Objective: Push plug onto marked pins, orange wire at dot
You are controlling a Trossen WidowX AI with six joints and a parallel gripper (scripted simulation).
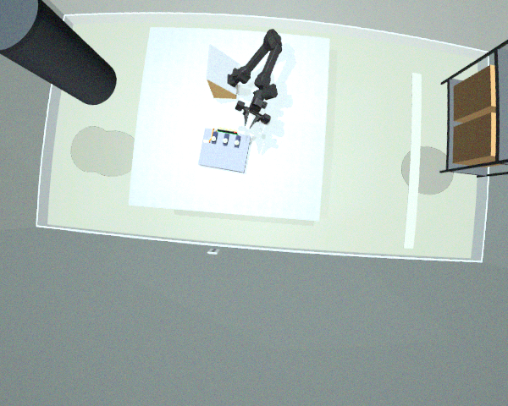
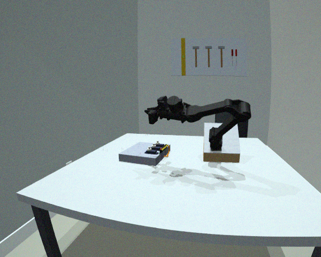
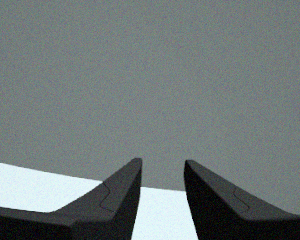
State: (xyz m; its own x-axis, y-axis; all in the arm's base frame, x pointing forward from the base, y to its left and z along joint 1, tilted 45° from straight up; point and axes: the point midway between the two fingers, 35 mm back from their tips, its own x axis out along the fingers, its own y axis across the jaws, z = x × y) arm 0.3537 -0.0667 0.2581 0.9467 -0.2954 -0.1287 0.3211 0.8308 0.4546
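Now: gripper tip 90 mm short of the grey holder, 160 mm to the left of it and 290 mm above it.
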